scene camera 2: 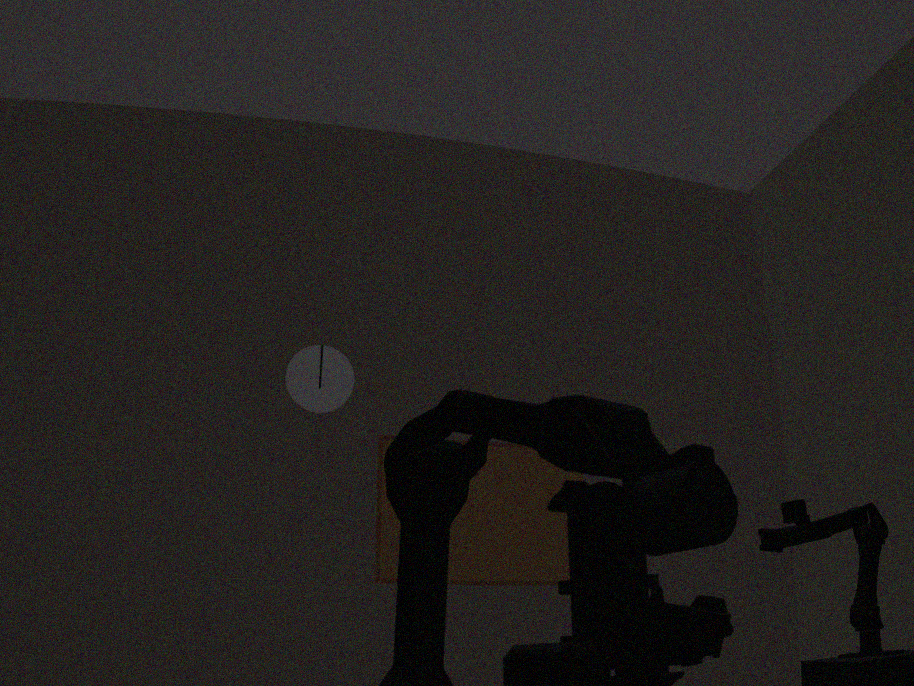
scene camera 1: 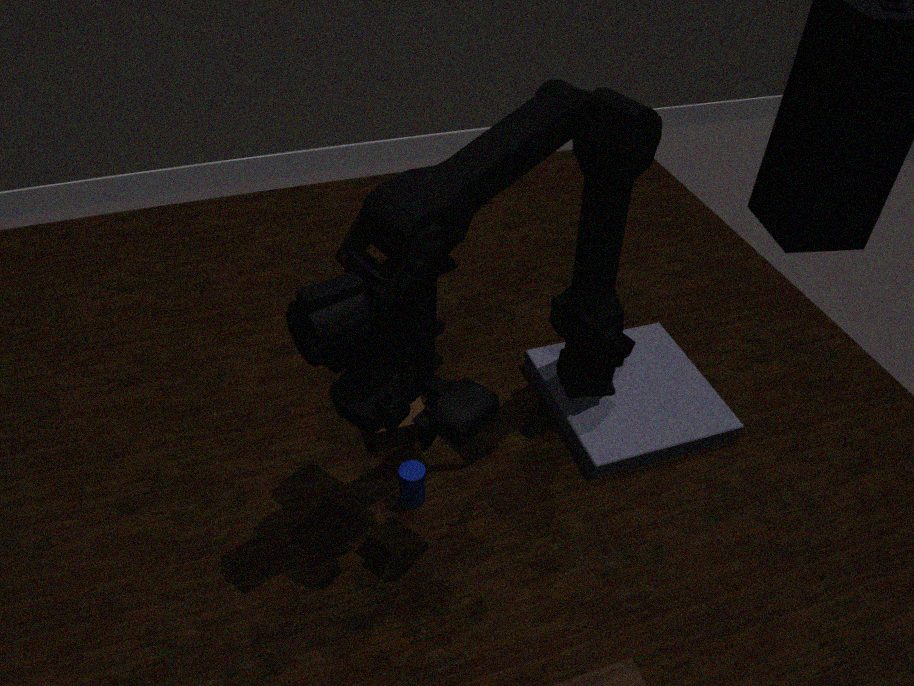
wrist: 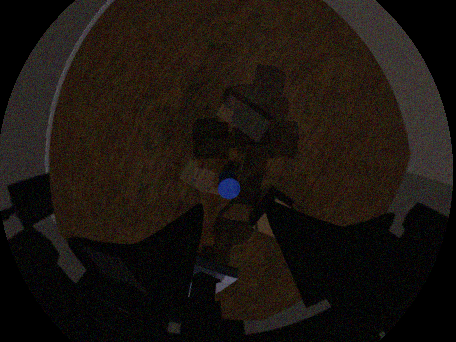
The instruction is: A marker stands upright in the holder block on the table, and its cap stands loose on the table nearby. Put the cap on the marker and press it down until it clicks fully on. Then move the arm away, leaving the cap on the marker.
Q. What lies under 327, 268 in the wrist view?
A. The gripper.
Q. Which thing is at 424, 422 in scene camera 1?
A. The gripper.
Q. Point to a marker cap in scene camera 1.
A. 411, 473
